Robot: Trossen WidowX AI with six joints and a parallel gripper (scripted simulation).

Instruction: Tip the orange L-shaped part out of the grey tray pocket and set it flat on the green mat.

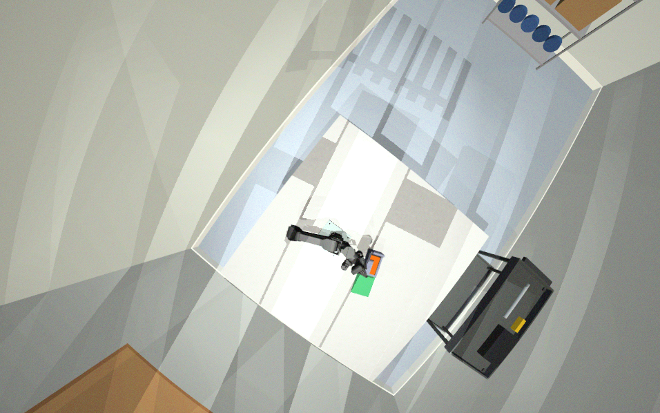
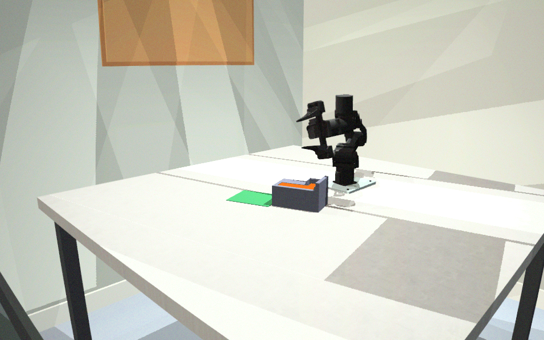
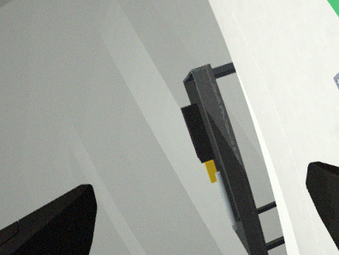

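My gripper tip is now 30 mm short of the orange L-shaped part, 60 mm to the right of it and 160 mm above it. The rest, counted from my gripper tip: green mat 120 mm ahead, 80 mm to the right, 220 mm below.
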